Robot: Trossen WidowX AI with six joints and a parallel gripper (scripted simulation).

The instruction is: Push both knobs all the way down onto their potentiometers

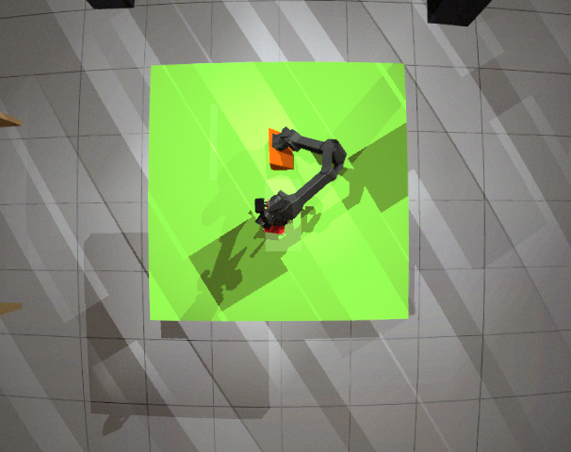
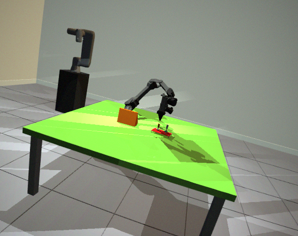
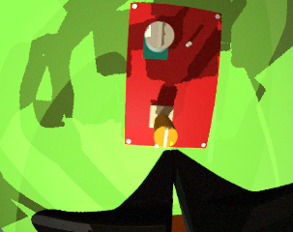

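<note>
The yellow-orange knob is 40 mm below my gripper tip. The rest, counted from my gripper tip: grey knob 70 mm ahead, 30 mm below.
</note>
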